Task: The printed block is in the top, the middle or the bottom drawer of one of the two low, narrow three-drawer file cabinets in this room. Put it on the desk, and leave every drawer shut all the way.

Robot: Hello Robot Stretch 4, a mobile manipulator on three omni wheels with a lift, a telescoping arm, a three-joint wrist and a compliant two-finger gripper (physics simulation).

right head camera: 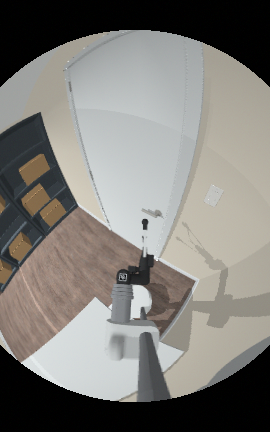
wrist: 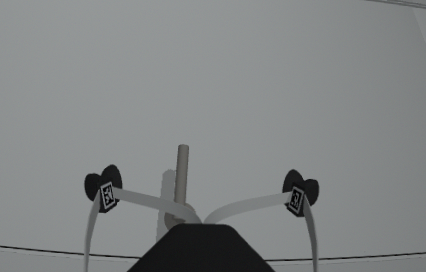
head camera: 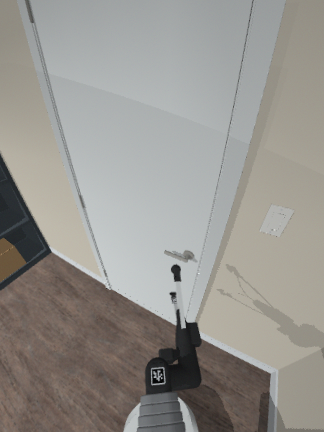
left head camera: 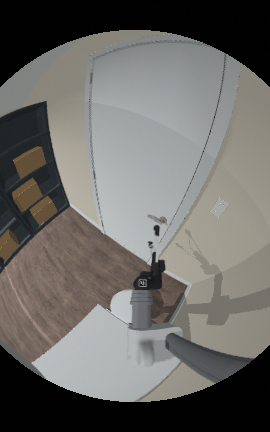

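Where they show: gripper, fingertip midpoint: (right head camera: 144, 227) (wrist: 203, 183) (head camera: 174, 279) (left head camera: 152, 233); robot's base, origin of the base link: (right head camera: 133, 300) (left head camera: 128, 304).
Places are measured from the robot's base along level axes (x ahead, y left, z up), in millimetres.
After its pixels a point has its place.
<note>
My gripper (head camera: 174, 284) @(z 931, x 470, y -87 mm) (left head camera: 153, 237) @(z 931, x 470, y -87 mm) (right head camera: 145, 231) @(z 931, x 470, y -87 mm) (wrist: 203, 183) @(z 931, x 470, y -87 mm) is open and empty, its two fingertips wide apart in front of a closed white door. The door's lever handle (head camera: 179, 255) @(z 864, x 647, y -144 mm) (left head camera: 157, 219) @(z 907, x 604, y -138 mm) (right head camera: 152, 213) @(z 907, x 601, y -144 mm) (wrist: 182, 172) @(z 898, x 615, y -105 mm) shows beyond the fingers, left of centre between them in the wrist view. A flat white top (left head camera: 85, 355) @(z 692, x -405, y 305 mm) (right head camera: 75, 357) @(z 692, x -555, y 358 mm), which may be the desk, lies beside the arm at the lower left. The printed block and the two file cabinets do not show in these views.
The white door (head camera: 145, 150) @(z 1356, x 746, y 3 mm) (left head camera: 140, 125) @(z 1463, x 776, y 50 mm) (right head camera: 130, 150) @(z 1295, x 737, y -9 mm) fills much of the view ahead. A dark shelf unit with brown boxes (left head camera: 29, 161) @(z 1113, x 1249, y 1453 mm) (right head camera: 34, 169) @(z 1100, x 1254, y 1450 mm) stands at the left. A wall with a light switch (head camera: 277, 220) @(z 1200, x 482, y -424 mm) (left head camera: 219, 207) @(z 1198, x 482, y -424 mm) (right head camera: 213, 195) @(z 1199, x 482, y -423 mm) is at the right. Brown wood floor (head camera: 80, 345) @(z -28, x 533, y 592 mm) lies below.
</note>
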